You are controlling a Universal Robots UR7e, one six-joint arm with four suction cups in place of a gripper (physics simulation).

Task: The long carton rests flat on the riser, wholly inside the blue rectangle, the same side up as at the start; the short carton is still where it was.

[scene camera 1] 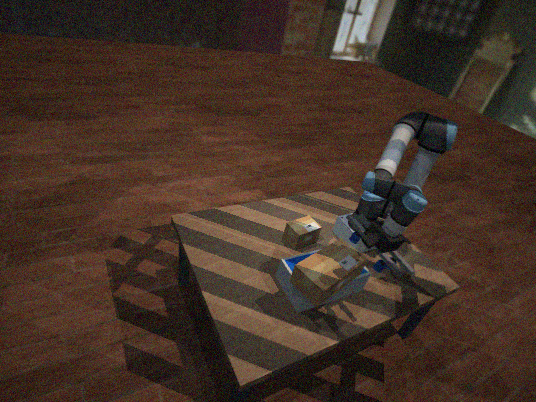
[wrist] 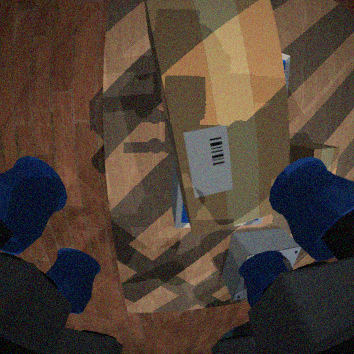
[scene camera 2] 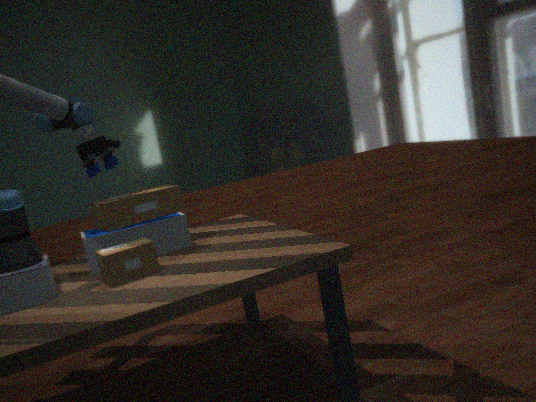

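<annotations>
My suction head is holding nothing; its cup is 0.2 m from the middle of a long carton, above it. A short carton rests on the table.
</annotations>
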